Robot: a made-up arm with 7 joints. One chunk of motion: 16 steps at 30 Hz.
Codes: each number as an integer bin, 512 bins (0 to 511) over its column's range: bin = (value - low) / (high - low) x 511, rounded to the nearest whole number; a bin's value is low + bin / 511 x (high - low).
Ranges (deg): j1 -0.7..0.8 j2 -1.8..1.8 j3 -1..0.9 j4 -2.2..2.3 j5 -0.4..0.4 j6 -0.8..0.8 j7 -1..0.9
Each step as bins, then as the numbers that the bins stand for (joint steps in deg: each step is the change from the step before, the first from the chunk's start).
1 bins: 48 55 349 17 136 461 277
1 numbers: -0.559 -1.413 0.298 -2.050 -0.187 0.643 0.030
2 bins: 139 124 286 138 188 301 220
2 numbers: -0.292 -0.926 0.063 -0.985 -0.106 0.142 -0.182
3 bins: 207 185 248 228 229 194 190
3 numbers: -0.092 -0.497 -0.078 -0.192 -0.041 -0.193 -0.294
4 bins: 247 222 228 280 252 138 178
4 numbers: 0.025 -0.236 -0.152 0.266 -0.005 -0.368 -0.338
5 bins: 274 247 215 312 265 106 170
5 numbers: 0.104 -0.060 -0.201 0.548 0.015 -0.468 -0.368
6 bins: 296 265 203 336 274 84 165
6 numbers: 0.169 0.067 -0.245 0.759 0.029 -0.537 -0.386
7 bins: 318 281 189 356 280 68 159
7 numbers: 0.233 0.180 -0.297 0.935 0.038 -0.587 -0.409
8 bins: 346 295 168 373 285 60 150
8 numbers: 0.316 0.278 -0.375 1.085 0.046 -0.612 -0.442
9 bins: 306 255 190 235 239 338 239
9 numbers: 0.198 -0.004 -0.294 -0.131 -0.026 0.258 -0.111
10 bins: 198 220 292 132 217 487 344
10 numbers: -0.119 -0.250 0.086 -1.038 -0.060 0.725 0.279
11 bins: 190 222 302 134 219 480 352
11 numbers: -0.142 -0.236 0.123 -1.020 -0.057 0.703 0.309
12 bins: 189 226 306 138 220 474 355
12 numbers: -0.145 -0.208 0.138 -0.985 -0.056 0.684 0.320
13 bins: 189 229 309 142 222 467 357
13 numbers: -0.145 -0.187 0.149 -0.950 -0.052 0.662 0.327
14 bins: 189 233 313 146 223 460 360
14 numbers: -0.145 -0.159 0.164 -0.914 -0.051 0.640 0.339
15 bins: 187 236 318 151 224 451 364
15 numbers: -0.151 -0.137 0.182 -0.870 -0.049 0.612 0.353
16 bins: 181 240 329 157 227 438 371
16 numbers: -0.169 -0.109 0.223 -0.817 -0.045 0.571 0.379
